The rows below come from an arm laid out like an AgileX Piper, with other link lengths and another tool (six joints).
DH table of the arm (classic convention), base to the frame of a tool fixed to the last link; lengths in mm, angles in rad. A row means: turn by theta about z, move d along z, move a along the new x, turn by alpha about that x. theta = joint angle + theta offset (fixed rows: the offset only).
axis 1: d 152.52, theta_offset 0, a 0, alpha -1.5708
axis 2: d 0, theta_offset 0.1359, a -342.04, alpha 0
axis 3: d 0, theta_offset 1.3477, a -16.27, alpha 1.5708
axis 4: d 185.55, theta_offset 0, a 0, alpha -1.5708
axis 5: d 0, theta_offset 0, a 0, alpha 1.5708
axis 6: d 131, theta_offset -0.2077, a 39.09, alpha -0.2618
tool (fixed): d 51.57, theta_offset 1.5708, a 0, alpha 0
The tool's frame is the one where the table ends.
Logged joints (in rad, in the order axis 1, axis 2, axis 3, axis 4, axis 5, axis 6), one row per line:
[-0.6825 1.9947 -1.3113 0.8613 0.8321 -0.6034]
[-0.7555 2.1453 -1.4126 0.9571 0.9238 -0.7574]
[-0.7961 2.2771 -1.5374 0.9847 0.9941 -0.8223]
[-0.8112 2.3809 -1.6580 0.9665 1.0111 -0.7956]
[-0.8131 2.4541 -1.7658 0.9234 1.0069 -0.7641]
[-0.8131 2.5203 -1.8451 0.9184 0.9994 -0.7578]
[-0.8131 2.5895 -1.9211 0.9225 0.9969 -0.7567]
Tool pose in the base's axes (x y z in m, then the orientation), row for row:
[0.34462 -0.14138 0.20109 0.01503 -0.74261 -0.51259 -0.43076]
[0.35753 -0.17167 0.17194 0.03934 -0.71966 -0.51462 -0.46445]
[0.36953 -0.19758 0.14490 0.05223 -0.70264 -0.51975 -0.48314]
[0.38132 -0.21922 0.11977 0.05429 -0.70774 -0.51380 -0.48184]
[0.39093 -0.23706 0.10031 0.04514 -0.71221 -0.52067 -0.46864]
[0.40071 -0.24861 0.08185 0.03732 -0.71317 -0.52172 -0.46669]
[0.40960 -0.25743 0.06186 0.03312 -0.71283 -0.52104 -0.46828]
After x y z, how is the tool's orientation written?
As a quaternion, w x y z.
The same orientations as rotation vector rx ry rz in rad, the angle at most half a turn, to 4 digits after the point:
[-2.3109 -1.5951 -1.3405]
[-2.2059 -1.5774 -1.4237]
[-2.1369 -1.5807 -1.4693]
[-2.1497 -1.5606 -1.4636]
[-2.1754 -1.5903 -1.4314]
[-2.1888 -1.6012 -1.4323]
[-2.1934 -1.6033 -1.4409]

